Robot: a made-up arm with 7 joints.
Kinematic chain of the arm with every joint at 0, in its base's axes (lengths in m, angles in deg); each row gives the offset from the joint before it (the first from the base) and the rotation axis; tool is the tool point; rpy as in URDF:
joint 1: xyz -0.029 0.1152 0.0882 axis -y
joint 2: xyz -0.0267 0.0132 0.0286 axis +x
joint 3: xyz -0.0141 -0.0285 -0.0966 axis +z
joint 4: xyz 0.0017 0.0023 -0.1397 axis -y
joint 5: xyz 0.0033 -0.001 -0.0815 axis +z
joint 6: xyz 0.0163 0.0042 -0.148 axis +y
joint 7: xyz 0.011 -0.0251 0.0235 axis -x
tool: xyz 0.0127 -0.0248 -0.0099 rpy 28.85 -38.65 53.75
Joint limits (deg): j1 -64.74..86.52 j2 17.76..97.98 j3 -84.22..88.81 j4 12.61..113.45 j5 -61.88..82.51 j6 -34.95..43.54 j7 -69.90..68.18
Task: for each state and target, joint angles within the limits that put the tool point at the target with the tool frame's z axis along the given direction. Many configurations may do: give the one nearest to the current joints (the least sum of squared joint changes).
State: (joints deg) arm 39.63 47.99 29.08 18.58 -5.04 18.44 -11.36
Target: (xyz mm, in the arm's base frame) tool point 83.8 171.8 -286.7 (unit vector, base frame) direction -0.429 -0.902 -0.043
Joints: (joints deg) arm -1.58 17.76 -0.22 38.75 -19.34 5.72 -16.58
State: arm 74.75 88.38 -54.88 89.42 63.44 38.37 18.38
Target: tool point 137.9 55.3 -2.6 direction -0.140 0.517 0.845
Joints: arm 53.88 46.92 -84.22 113.21 81.66 43.54 33.72
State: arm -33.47 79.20 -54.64 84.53 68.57 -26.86 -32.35
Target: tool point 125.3 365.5 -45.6 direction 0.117 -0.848 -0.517
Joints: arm -6.67 86.84 -31.51 76.53 59.53 -15.68 -58.40
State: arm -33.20 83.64 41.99 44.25 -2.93 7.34 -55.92
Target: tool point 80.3 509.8 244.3 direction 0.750 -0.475 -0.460
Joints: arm -16.32 94.35 62.27 35.70 21.60 12.16 -26.44
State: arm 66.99 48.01 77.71 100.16 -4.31 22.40 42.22
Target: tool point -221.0 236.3 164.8 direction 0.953 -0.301 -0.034
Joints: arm 71.60 94.66 88.81 106.80 -3.30 36.62 32.15
